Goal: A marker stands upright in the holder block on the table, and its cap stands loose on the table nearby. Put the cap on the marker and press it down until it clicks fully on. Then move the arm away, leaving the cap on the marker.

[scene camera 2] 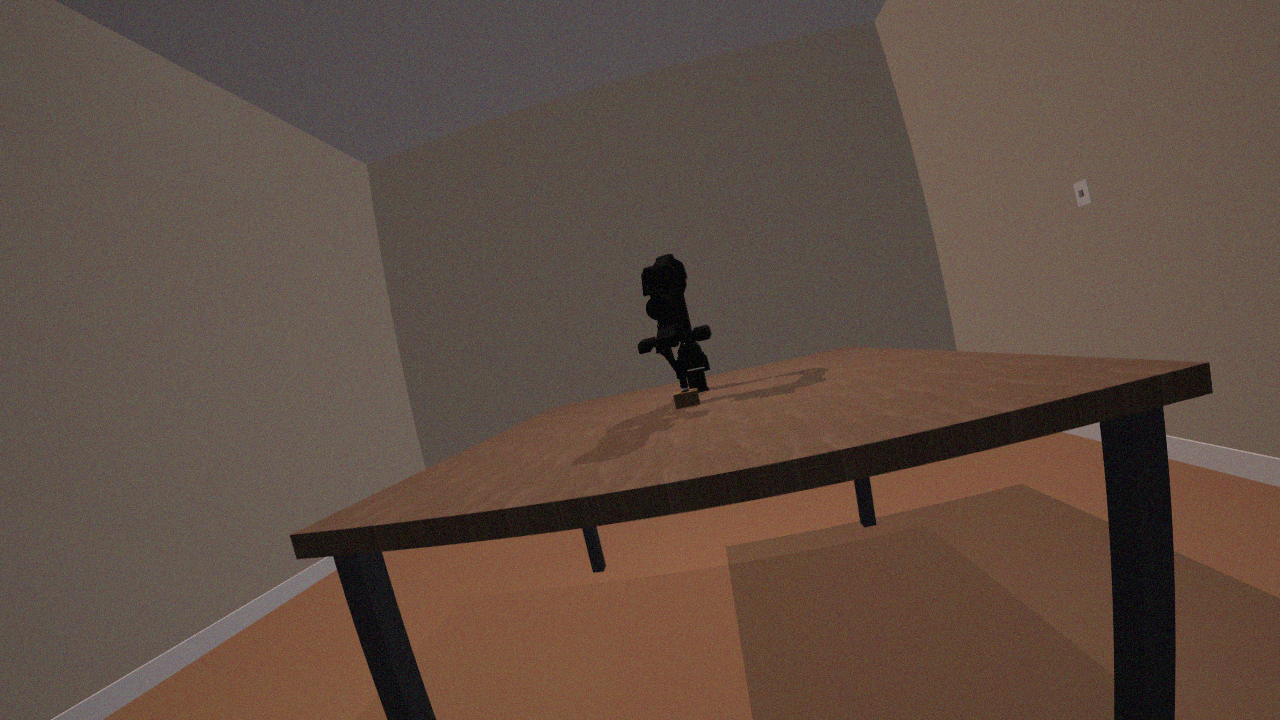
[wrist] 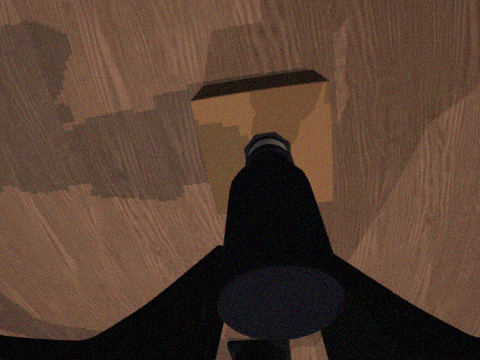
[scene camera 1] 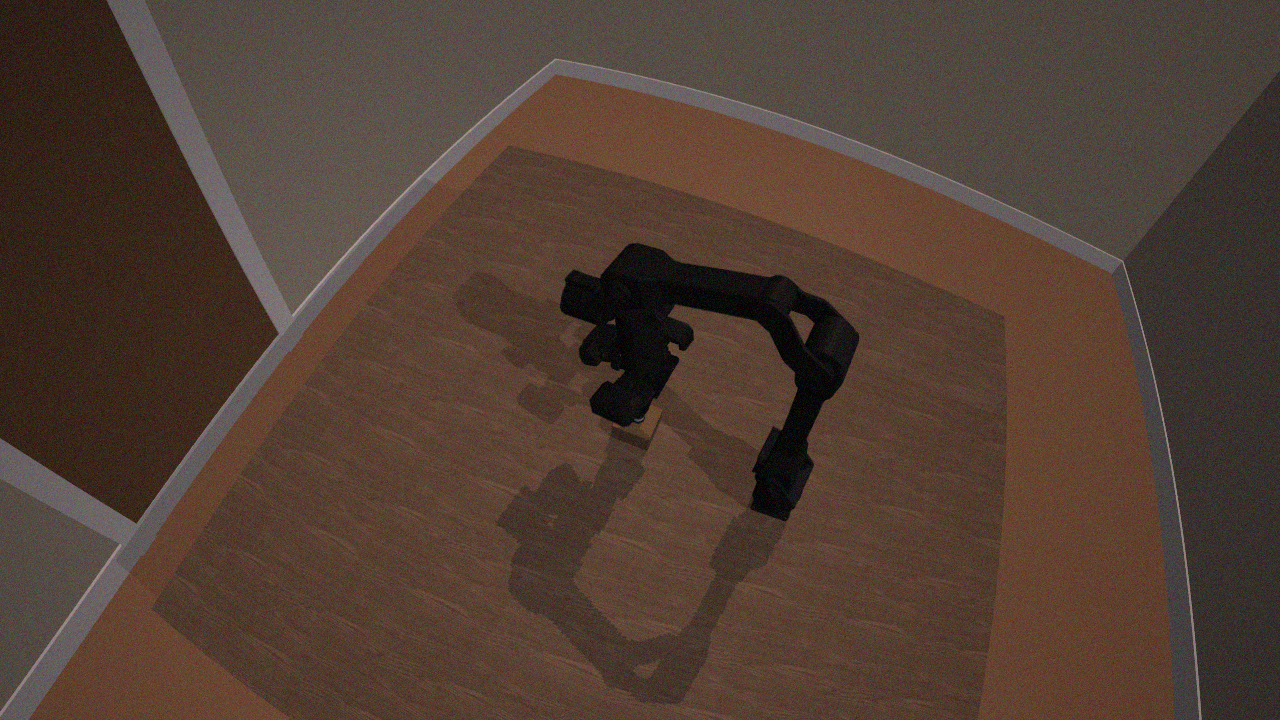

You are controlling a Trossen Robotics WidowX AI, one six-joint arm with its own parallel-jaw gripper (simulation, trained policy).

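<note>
There's a dark cap (wrist: 279, 281) here, along with a tan holder block (wrist: 252, 83). You'd also see the gripper (scene camera 1: 648, 404), which shows in scene camera 2 (scene camera 2: 682, 370) and in the wrist view (wrist: 270, 258) as well.
</note>
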